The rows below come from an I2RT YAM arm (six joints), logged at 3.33 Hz.
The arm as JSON. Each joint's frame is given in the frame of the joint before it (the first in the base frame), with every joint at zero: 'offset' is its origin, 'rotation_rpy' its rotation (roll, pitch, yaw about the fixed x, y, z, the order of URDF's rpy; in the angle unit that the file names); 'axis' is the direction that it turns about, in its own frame. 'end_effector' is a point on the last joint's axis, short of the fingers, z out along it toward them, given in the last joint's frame.
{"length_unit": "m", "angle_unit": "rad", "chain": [
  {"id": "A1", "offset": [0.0, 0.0, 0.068], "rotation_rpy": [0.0, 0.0, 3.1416], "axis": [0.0, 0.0, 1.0]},
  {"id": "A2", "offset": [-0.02, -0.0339, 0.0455], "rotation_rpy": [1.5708, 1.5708, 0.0], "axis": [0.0, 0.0, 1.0]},
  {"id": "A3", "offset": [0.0, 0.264, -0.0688], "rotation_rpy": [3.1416, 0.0, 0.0], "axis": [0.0, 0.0, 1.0]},
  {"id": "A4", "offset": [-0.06, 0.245, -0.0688], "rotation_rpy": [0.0, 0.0, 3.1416], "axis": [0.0, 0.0, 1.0]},
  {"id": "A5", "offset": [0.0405, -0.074, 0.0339], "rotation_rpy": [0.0, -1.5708, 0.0], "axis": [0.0, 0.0, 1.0]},
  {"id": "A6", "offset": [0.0, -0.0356, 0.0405], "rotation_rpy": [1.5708, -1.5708, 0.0], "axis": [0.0, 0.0, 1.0]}
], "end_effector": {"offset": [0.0, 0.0, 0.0], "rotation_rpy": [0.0, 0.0, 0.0]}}
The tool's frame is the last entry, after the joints.
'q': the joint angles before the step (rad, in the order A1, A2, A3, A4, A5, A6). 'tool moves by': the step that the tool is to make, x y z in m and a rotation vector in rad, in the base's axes. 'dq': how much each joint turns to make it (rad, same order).
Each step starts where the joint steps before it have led.
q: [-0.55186, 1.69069, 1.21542, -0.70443, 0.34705, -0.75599]
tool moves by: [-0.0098, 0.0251, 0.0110, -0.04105, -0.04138, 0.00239]
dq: [0.05497, -0.10299, -0.07449, 0.01178, 0.03460, 0.04522]
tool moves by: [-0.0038, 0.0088, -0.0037, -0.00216, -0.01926, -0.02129]
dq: [0.02038, -0.02639, -0.04231, 0.01731, 0.01101, 0.04408]
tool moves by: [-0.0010, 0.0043, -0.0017, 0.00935, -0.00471, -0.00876]
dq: [0.01086, -0.00688, -0.01196, -0.00414, -0.00138, 0.02402]
